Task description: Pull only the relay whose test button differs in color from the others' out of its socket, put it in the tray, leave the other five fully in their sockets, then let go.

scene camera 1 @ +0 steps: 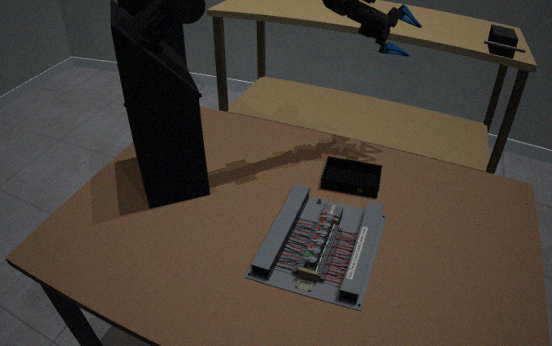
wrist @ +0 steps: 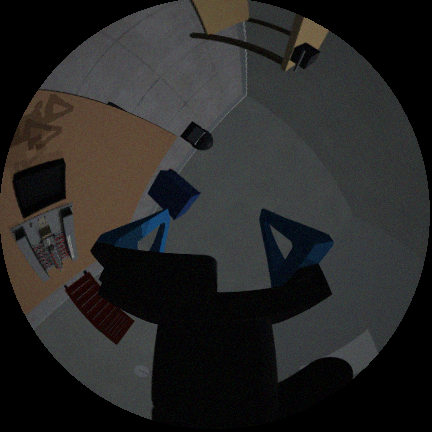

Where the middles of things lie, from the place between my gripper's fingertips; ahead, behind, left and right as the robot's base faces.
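My hand is 38 cm above the grey panel [scene camera 1: 327,291], and it's 1 cm past the panel and 49 cm to the left of it.
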